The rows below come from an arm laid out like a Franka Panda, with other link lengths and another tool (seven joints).
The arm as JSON. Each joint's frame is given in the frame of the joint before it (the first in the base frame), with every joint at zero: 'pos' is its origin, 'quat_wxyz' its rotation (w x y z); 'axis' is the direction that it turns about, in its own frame. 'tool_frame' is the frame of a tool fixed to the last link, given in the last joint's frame.
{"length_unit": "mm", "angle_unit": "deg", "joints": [
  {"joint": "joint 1", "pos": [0.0, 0.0, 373.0], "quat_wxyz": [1.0, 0.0, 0.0, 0.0], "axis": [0.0, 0.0, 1.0]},
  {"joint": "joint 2", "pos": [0.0, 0.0, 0.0], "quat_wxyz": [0.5, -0.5, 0.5, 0.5], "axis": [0.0, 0.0, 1.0]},
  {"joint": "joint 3", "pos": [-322.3, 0.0, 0.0], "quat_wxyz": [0.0, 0.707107, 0.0, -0.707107], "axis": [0.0, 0.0, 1.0]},
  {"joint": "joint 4", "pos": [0.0, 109.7, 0.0], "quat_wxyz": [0.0, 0.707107, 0.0, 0.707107], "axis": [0.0, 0.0, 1.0]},
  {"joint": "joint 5", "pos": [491.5, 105.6, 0.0], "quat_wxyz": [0.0, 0.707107, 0.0, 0.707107], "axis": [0.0, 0.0, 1.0]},
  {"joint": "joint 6", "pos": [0.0, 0.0, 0.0], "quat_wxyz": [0.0, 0.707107, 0.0, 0.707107], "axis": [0.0, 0.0, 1.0]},
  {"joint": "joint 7", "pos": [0.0, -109.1, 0.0], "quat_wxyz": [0.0, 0.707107, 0.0, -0.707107], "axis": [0.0, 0.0, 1.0]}
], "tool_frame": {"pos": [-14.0, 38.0, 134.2], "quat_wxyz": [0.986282, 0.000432, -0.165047, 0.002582]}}
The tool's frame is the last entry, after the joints.
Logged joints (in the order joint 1, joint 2, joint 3, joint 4, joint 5, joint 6, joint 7), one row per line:
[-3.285, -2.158, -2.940, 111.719, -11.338, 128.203, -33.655]
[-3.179, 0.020, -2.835, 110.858, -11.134, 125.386, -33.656]
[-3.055, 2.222, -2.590, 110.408, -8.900, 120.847, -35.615]
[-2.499, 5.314, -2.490, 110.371, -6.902, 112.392, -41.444]
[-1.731, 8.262, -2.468, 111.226, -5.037, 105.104, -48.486]
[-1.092, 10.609, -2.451, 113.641, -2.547, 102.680, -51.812]
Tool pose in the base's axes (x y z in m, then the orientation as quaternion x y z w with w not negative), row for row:
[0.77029, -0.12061, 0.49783, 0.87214, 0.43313, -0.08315, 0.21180]
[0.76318, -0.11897, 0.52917, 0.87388, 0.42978, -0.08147, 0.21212]
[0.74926, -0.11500, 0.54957, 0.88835, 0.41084, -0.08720, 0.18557]
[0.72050, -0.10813, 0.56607, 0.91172, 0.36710, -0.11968, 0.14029]
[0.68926, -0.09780, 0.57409, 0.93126, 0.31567, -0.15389, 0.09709]
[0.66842, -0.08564, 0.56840, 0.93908, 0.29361, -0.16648, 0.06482]
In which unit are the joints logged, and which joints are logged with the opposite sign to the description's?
The joints are logged in degrees. Opposite sign: joint 2, joint 4, joint 7.
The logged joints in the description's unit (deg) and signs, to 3 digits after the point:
[-3.285, 2.158, -2.940, -111.719, -11.338, 128.203, 33.655]
[-3.179, -0.020, -2.835, -110.858, -11.134, 125.386, 33.656]
[-3.055, -2.222, -2.590, -110.408, -8.900, 120.847, 35.615]
[-2.499, -5.314, -2.490, -110.371, -6.902, 112.392, 41.444]
[-1.731, -8.262, -2.468, -111.226, -5.037, 105.104, 48.486]
[-1.092, -10.609, -2.451, -113.641, -2.547, 102.680, 51.812]

